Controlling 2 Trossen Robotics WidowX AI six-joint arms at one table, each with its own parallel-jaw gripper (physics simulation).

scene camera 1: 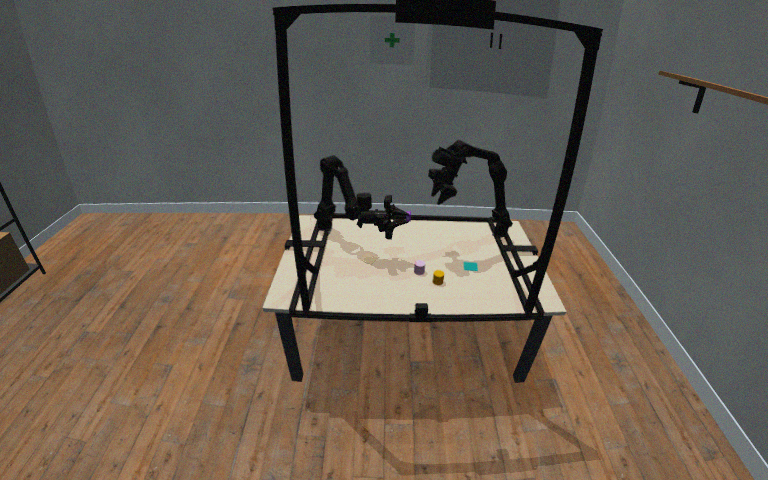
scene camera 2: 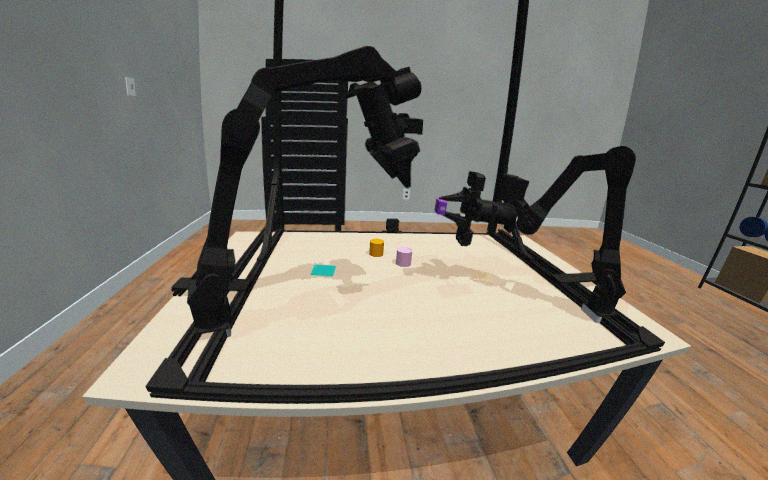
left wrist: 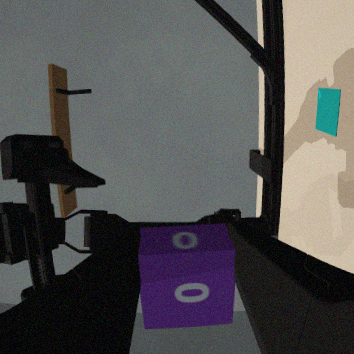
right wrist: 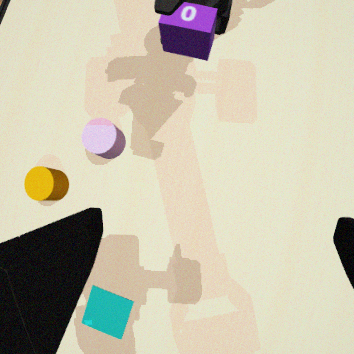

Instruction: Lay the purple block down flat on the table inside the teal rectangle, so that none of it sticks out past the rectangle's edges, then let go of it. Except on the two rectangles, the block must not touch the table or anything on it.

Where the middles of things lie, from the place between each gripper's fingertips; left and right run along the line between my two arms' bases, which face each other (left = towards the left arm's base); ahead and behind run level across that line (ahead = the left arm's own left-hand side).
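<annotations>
From my right hand: purple block (left wrist: 186, 271) 6 cm below, 11 cm to the left, 4 cm behind. Teal rectangle (right wrist: 105, 311) 27 cm below my right hand, 10 cm behind it, 18 cm to the right of it. Pink cylinder (right wrist: 100, 136) 25 cm below my right hand, 6 cm to the left of it, 15 cm behind it. Orange cylinder (right wrist: 40, 183) 25 cm below my right hand, 2 cm to the right of it, 22 cm behind it.
My left hand: 20 mm short of the purple block. From my left hand: teal rectangle 210 mm below, 50 mm behind, 290 mm to the right; pink cylinder 190 mm below, 50 mm to the right, 90 mm behind; orange cylinder 190 mm below, 130 mm to the right, 160 mm behind.
</annotations>
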